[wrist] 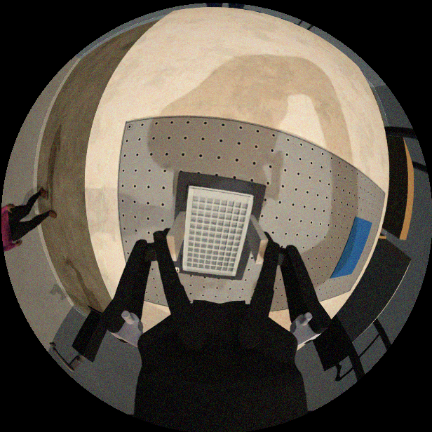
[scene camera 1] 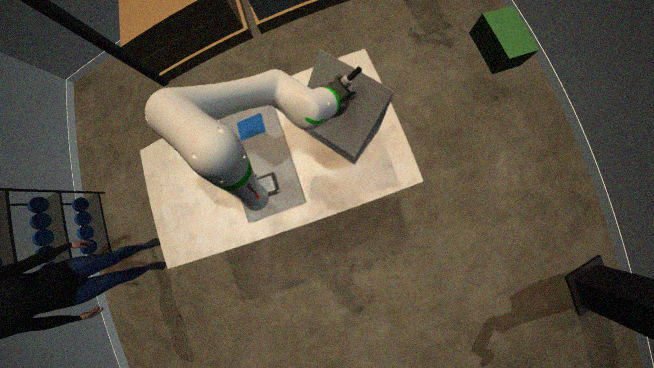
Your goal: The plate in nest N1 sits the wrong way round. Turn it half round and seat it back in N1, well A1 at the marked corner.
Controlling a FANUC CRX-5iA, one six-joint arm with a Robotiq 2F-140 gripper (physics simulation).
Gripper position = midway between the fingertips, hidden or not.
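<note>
Gripper [wrist: 216, 222] visible, together with a pale plate [wrist: 216, 221].
</note>
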